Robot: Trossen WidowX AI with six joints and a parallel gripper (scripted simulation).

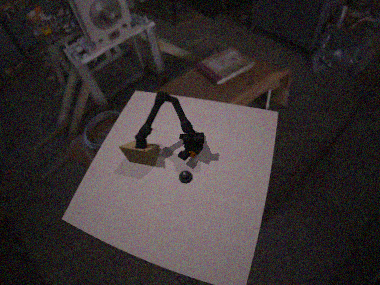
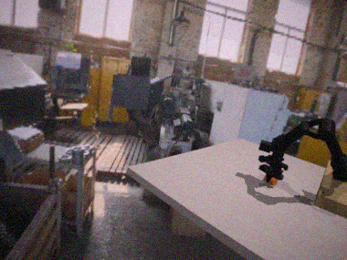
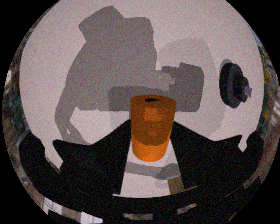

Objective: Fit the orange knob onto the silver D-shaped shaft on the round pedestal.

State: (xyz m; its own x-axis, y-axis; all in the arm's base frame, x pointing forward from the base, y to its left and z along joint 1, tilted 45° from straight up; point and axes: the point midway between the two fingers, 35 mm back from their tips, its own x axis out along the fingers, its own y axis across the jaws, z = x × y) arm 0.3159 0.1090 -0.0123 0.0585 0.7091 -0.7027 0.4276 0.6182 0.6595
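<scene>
My gripper tip is now 1 cm past the orange knob, 1 cm to the right of it and 1 cm below it. Round my gripper tip: round dark pedestal: 1 cm behind, 17 cm to the right, 1 cm above.
</scene>
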